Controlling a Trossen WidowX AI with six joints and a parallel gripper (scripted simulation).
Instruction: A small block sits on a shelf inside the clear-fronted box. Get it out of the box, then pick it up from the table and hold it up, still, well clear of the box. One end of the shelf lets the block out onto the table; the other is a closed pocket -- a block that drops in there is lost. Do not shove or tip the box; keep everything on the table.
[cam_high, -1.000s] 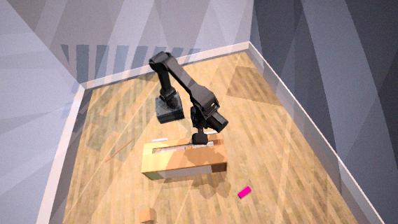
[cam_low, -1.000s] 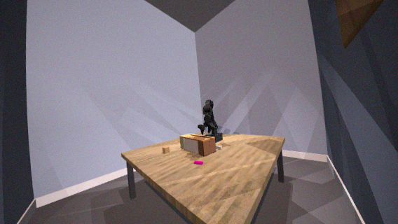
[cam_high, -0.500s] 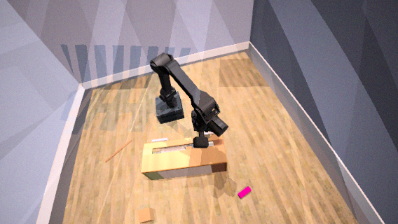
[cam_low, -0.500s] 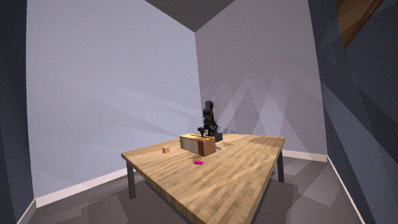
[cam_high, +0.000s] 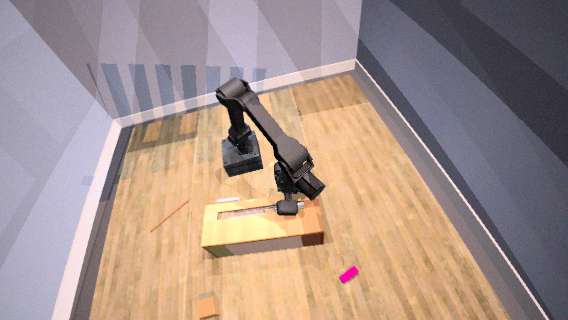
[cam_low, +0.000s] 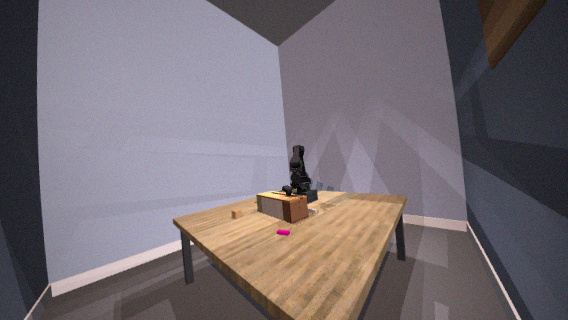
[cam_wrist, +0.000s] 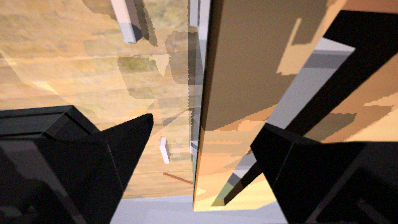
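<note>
My gripper tip is 7 cm to the left of the tan box, 3 cm short of it and 3 cm above it. The rest, counted from my gripper tip: thin brown stick: 46 cm to the right, 9 cm below, 9 cm behind.
</note>
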